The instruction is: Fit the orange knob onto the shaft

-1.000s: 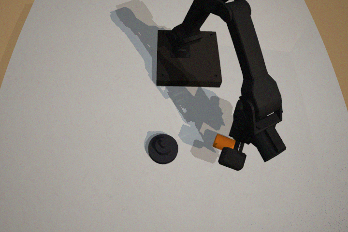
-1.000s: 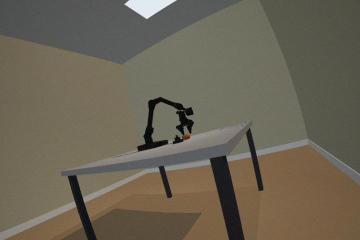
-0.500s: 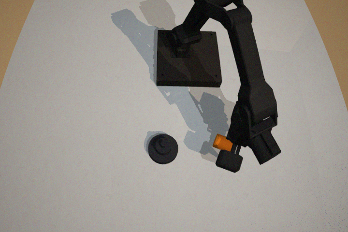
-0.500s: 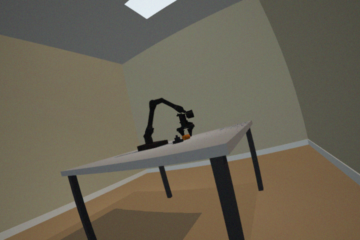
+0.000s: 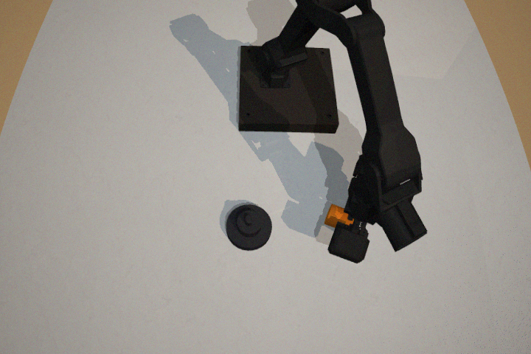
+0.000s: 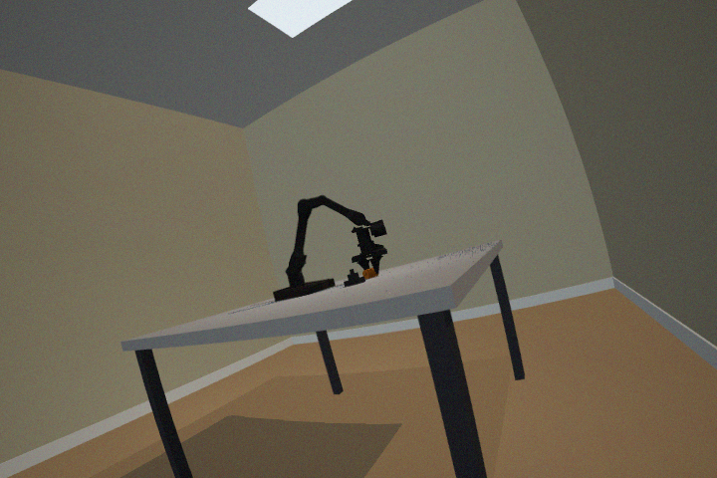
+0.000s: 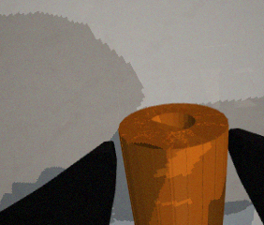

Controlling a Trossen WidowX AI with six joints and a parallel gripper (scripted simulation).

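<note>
My gripper tip is now 1 cm to the left of the orange knob, 1 cm below it and 1 cm past it. From my gripper tip the other things lie so: round dark pedestal (19 cm to the right, 2 cm above).
</note>
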